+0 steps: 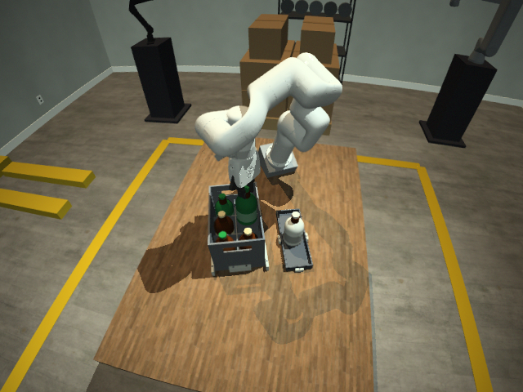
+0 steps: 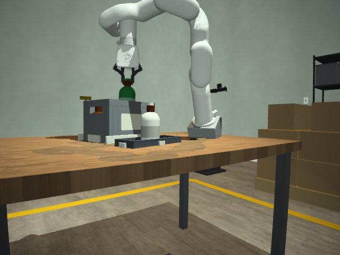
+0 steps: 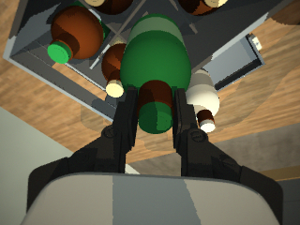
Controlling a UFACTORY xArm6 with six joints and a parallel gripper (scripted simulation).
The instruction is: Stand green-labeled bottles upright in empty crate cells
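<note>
The grey crate is 1 cm ahead of my hand, 4 cm to the right of it and 19 cm below it. The rest, counted from my hand: tray 2 cm behind, 17 cm to the left, 26 cm below; then white-labeled bottle 2 cm behind, 17 cm to the left, 19 cm below.
</note>
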